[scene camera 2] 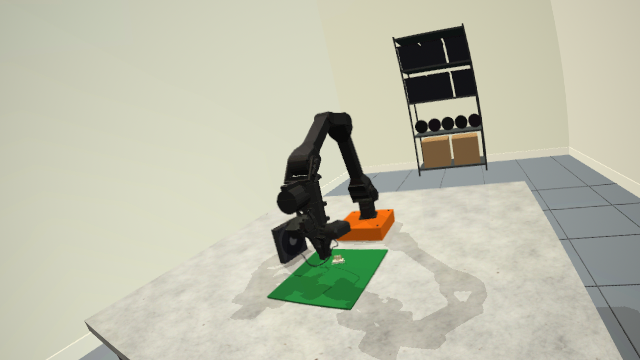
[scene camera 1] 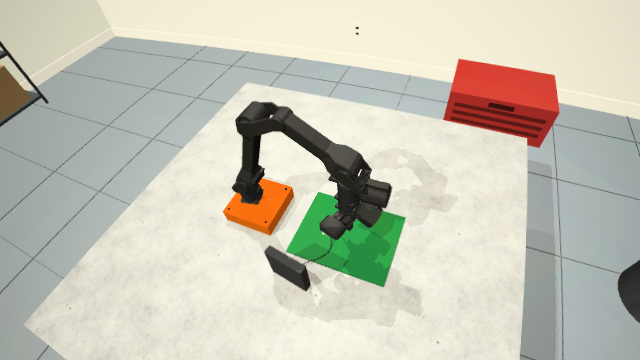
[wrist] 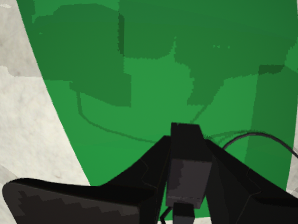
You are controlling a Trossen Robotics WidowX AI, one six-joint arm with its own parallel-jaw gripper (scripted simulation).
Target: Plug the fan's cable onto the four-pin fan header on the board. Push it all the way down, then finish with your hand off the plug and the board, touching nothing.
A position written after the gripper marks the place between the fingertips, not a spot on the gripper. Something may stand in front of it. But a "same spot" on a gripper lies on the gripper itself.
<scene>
gripper: scene camera 2; scene camera 1 349, 225; wrist
same spot on gripper: point(scene camera 2: 316, 237) = point(wrist: 96, 198)
</scene>
